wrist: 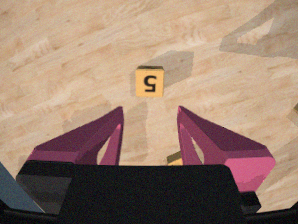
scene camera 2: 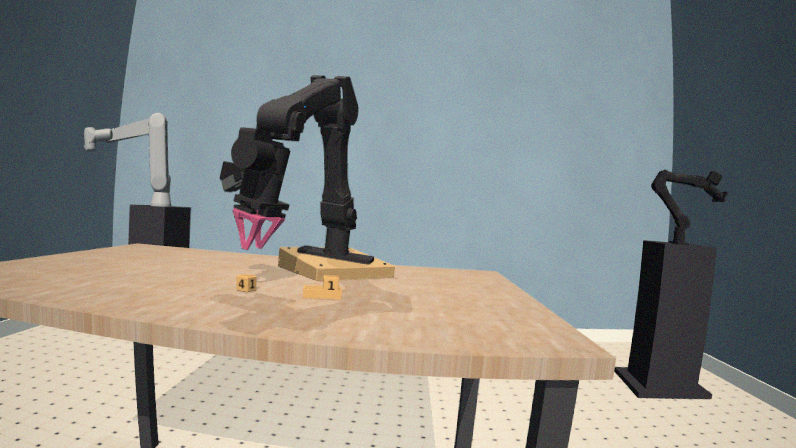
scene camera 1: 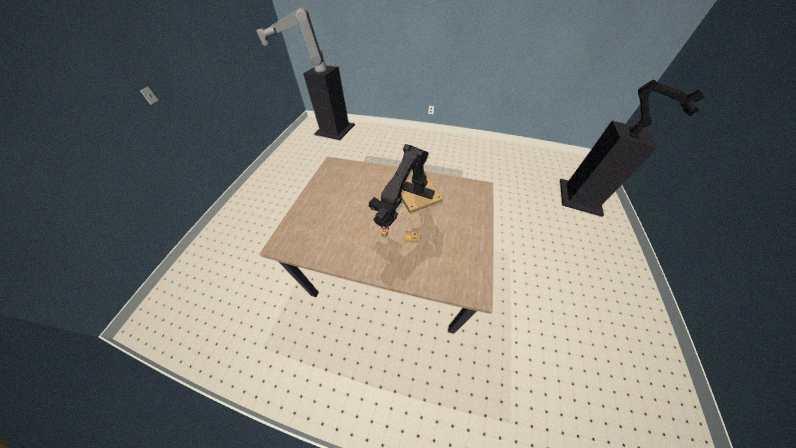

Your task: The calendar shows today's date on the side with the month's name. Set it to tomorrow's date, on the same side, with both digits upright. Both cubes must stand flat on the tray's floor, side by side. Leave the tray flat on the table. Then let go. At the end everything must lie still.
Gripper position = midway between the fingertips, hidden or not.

In view: the gripper (scene camera 2: 251, 248).
The gripper shows as well in the wrist view (wrist: 150, 112).
